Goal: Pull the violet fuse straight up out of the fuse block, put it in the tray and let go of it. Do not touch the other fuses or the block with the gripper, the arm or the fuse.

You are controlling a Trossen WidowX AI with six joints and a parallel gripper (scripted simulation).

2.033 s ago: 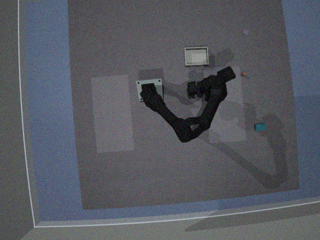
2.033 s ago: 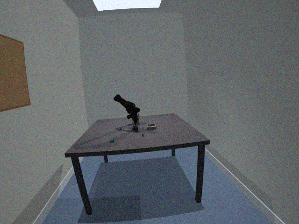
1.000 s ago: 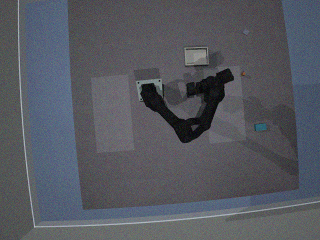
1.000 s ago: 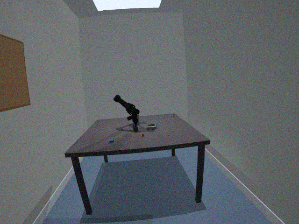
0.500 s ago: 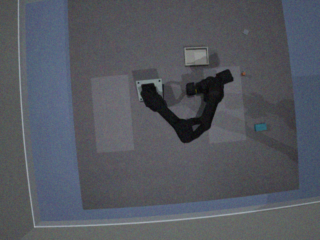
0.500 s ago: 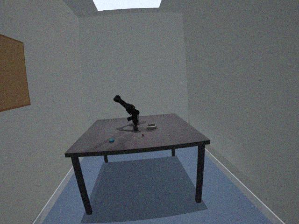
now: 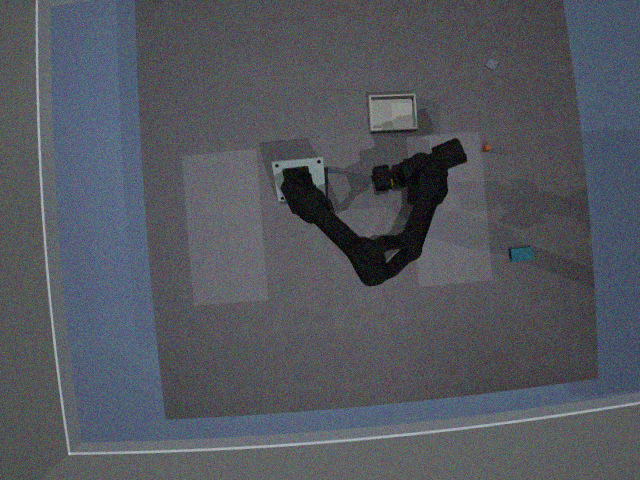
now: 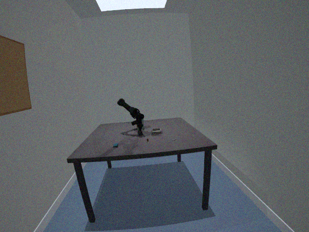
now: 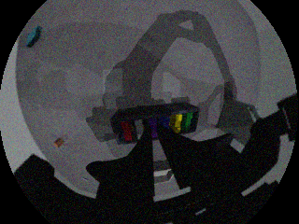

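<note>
My gripper tip is now 190 mm to the right of the white tray and 30 mm above it. From my gripper tip the other things lie so: orange piece (260 mm ahead, 60 mm to the left, 20 mm below); then violet fuse (10 mm below); then teal block (320 mm ahead, 250 mm to the right, 30 mm below).
</note>
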